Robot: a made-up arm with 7 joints.
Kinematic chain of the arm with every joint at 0, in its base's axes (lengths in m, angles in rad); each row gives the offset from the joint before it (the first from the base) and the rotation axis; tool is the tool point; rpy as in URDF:
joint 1: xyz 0 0 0.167 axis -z
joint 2: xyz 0 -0.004 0.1 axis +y
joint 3: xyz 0 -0.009 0.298 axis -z
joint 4: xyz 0 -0.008 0.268 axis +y
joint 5: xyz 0 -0.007 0.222 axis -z
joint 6: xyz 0 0 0.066 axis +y
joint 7: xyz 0 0 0.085 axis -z
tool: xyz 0 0 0 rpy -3.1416 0 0
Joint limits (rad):
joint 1: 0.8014..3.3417
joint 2: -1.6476..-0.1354
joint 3: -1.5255..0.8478
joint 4: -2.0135..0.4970
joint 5: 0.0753..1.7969
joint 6: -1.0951..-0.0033
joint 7: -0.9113..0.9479
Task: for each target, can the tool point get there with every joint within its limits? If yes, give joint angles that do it. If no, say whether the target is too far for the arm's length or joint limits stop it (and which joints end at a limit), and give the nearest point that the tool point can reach.
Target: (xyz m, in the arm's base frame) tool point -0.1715 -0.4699 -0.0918
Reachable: no: joint limits stop it (at a limit: joint 1, joint 2, joint 3, joint 4) | nearest point 0.3074 -0.2837 0.0305 | short by 0.528 m
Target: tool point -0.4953 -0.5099 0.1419
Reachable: no: joint limits stop it (at a limit: joint 1, joint 2, joint 4, joint 5) | nearest point -0.4979 0.0423 0.1807 | short by 0.554 m
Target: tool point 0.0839 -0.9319 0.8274
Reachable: no: too far | nearest point 0.2155 -0.3273 0.8117 | short by 0.619 m
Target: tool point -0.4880 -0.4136 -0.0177
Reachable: no: joint limits stop it (at a limit: joint 1, joint 2, joint 4, joint 5) | nearest point -0.4826 0.0546 0.1051 | short by 0.484 m
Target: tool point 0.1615 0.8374 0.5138
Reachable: yes | joints 1.7055 -1.0573 0.1854 -0.6002 1.4007 -0.4585 0.0536
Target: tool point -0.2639 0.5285 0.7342
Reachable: yes | joints 1.4065 -0.4544 -0.5919 -1.2390 1.2816 -0.6622 -0.2208
